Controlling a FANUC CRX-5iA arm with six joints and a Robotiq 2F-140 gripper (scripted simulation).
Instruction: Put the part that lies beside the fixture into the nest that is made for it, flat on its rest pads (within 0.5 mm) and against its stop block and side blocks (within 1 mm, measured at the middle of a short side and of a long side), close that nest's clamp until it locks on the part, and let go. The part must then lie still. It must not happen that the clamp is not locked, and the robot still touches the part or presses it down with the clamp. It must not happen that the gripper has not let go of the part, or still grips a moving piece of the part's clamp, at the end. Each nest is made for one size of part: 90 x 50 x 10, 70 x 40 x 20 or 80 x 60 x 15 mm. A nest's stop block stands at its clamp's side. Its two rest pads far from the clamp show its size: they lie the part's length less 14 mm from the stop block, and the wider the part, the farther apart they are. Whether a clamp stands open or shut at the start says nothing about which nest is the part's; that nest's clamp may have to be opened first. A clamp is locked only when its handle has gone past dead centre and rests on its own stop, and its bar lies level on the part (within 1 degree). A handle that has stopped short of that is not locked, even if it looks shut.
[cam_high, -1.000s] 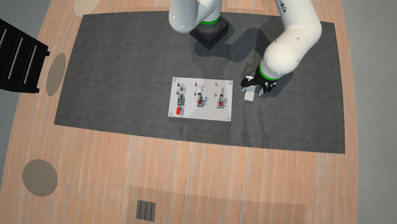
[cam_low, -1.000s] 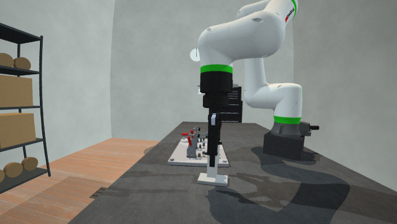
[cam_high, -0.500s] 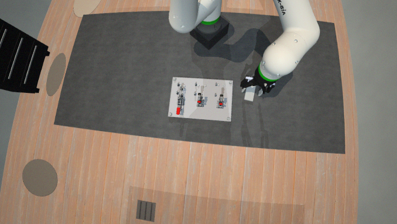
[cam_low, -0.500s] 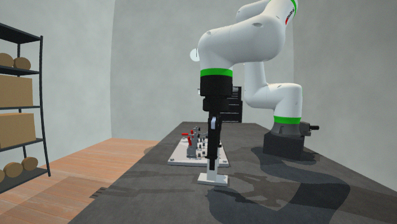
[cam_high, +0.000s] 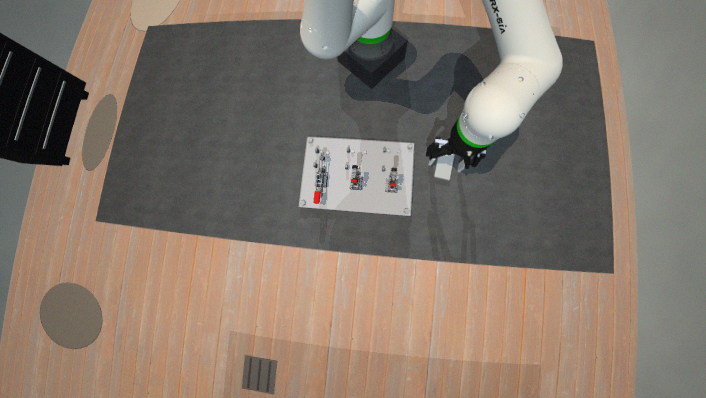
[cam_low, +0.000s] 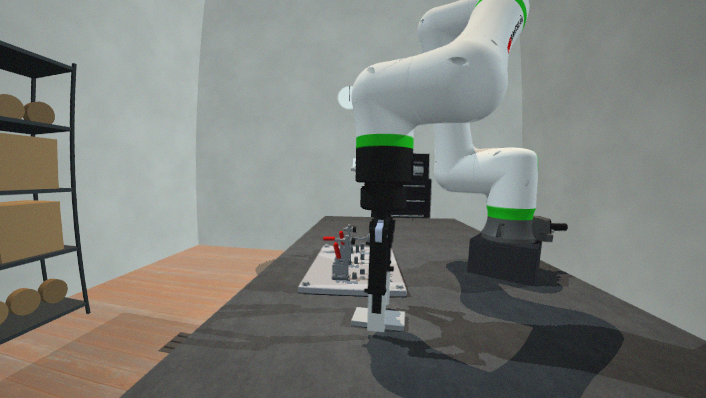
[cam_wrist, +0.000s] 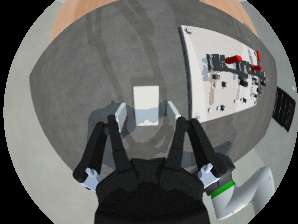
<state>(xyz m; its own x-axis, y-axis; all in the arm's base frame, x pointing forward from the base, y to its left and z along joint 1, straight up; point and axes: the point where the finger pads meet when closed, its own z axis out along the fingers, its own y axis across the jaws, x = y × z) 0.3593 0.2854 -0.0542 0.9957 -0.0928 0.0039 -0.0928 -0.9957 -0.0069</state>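
My hand is 3 cm above the flat grey block. Round my hand: fixture plate (7 cm ahead, 27 cm to the right, 3 cm below).
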